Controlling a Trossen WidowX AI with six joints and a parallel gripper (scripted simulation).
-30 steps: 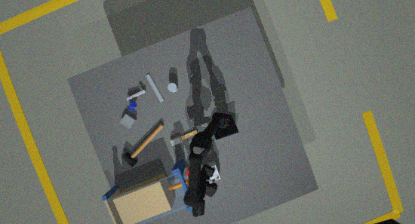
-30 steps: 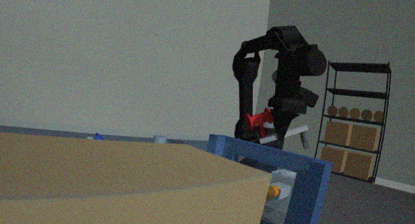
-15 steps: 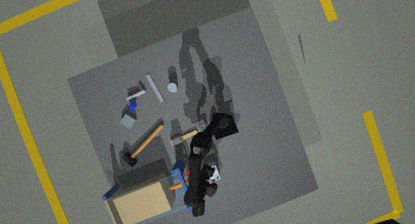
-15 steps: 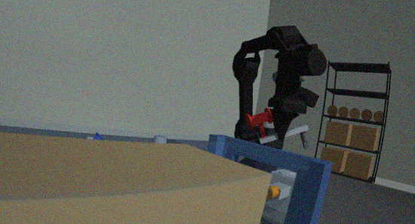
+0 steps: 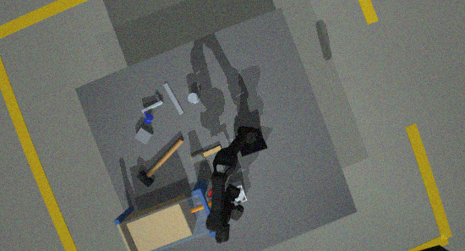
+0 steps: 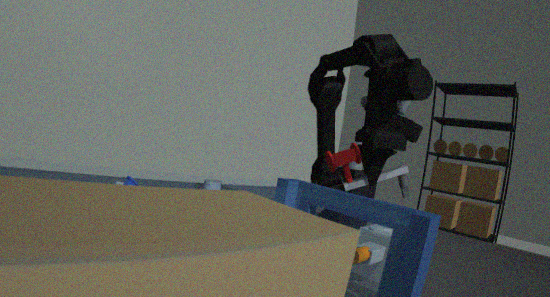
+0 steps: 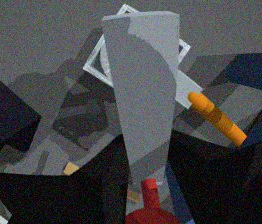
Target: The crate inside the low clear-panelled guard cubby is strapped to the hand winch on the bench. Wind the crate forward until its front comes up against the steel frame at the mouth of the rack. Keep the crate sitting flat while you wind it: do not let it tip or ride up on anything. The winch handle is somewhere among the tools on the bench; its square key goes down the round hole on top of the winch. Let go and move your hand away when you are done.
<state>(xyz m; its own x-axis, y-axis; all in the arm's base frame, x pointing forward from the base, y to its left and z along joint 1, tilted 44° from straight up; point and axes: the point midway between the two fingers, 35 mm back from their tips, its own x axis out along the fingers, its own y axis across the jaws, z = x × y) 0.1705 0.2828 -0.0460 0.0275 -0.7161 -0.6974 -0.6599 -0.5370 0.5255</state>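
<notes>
Now: gripper tip 1 cm short of the winch handle and 2 cm below it. Round my gripper tip: blue steel frame: 12 cm ahead, 6 cm to the left, 6 cm below; then red knob: 4 cm ahead, 3 cm to the right, 3 cm above; then winch: 6 cm behind, 3 cm to the left, 14 cm below.
</notes>
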